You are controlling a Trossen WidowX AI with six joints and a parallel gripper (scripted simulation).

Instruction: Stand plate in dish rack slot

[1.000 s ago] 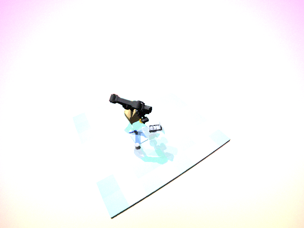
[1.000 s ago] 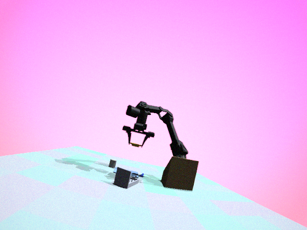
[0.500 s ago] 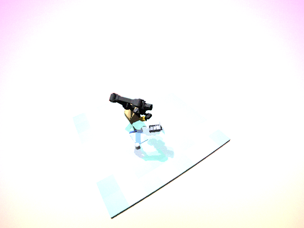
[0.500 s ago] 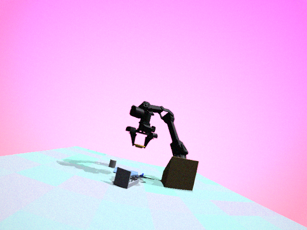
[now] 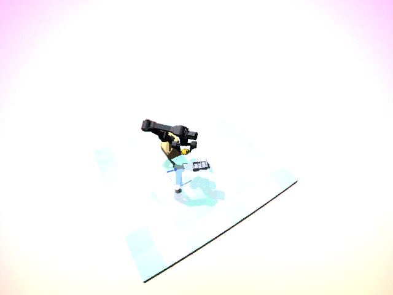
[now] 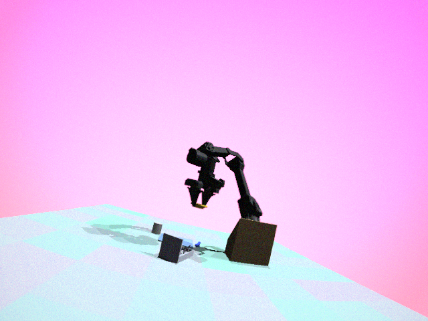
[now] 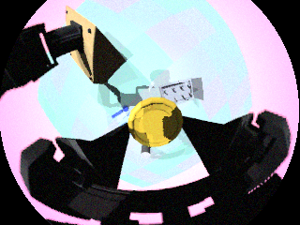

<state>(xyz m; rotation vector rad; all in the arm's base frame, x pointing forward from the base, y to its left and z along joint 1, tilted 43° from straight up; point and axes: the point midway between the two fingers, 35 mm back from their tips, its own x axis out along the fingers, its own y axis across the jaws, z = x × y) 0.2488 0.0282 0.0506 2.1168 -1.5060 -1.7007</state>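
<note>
Now: gripper tip 50 mm short of the grey dish rack, 90 mm to the right of it and 160 mm above it. Round my gripper tip: yellow plate: 10 mm above; white cup: 150 mm ahead, 190 mm to the right, 150 mm below; blue spoon: 50 mm behind, 110 mm to the right, 180 mm below.
</note>
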